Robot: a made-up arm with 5 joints.
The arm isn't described. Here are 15 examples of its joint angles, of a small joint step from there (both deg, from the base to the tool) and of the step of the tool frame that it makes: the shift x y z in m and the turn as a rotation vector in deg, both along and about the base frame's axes.
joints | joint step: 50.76 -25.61 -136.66 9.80 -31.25 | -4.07 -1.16 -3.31 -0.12 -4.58
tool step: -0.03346 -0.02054 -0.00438 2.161 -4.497 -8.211
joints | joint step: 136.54 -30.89 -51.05 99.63 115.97 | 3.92 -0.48 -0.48 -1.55 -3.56
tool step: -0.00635 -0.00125 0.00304 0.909 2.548 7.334
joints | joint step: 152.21 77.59 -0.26 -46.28 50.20 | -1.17 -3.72 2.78 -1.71 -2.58
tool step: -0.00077 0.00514 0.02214 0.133 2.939 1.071
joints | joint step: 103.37 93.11 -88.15 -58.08 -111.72 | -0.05 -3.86 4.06 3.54 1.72
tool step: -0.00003 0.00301 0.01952 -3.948 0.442 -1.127
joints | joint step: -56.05 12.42 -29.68 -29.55 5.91 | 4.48 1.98 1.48 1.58 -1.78
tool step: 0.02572 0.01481 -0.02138 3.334 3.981 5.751
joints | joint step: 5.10 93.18 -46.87 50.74 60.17 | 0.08 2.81 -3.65 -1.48 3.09
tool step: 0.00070 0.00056 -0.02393 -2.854 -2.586 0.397
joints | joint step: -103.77 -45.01 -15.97 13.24 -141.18 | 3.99 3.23 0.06 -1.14 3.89
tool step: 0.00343 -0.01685 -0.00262 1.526 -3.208 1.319
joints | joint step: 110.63 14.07 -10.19 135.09 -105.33 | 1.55 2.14 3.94 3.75 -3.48
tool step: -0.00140 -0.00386 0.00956 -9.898 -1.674 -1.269
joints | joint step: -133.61 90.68 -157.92 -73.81 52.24 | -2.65 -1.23 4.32 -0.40 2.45
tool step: -0.02249 0.01949 -0.00496 0.785 -3.021 -0.781
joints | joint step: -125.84 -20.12 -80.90 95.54 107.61 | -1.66 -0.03 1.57 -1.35 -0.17
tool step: -0.00470 0.00237 -0.00582 0.162 -0.101 -1.491
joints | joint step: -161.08 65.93 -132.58 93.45 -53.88 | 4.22 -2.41 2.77 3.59 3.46
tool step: 0.02632 -0.03869 0.01309 2.972 -3.088 1.185
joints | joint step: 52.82 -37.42 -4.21 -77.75 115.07 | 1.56 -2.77 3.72 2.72 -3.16
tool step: -0.00783 -0.00972 -0.01682 -4.616 -0.078 0.098
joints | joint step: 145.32 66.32 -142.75 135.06 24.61 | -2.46 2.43 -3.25 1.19 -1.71
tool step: 0.01294 0.02088 -0.01308 -1.402 0.558 -1.574
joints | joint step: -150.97 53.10 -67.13 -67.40 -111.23 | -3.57 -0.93 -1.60 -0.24 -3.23
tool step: -0.01739 0.03013 0.01460 1.582 3.930 -3.164
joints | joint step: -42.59 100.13 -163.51 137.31 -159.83 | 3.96 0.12 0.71 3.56 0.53
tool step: 0.02036 0.03124 0.00164 2.467 3.668 3.831
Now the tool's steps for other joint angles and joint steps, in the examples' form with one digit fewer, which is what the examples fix.
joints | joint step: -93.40 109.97 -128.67 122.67 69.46 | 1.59 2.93 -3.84 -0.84 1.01
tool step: 0.0109 0.0040 -0.0186 -1.70 1.06 1.82
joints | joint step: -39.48 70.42 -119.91 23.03 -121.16 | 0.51 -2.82 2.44 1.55 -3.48
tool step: -0.0004 0.0086 0.0181 -0.44 1.87 3.64
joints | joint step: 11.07 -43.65 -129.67 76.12 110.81 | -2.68 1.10 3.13 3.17 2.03
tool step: 0.0256 0.0126 -0.0053 0.75 7.64 -2.55
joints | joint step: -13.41 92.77 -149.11 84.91 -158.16 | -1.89 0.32 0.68 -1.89 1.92
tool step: -0.0054 -0.0194 -0.0062 -1.10 -0.64 -3.58
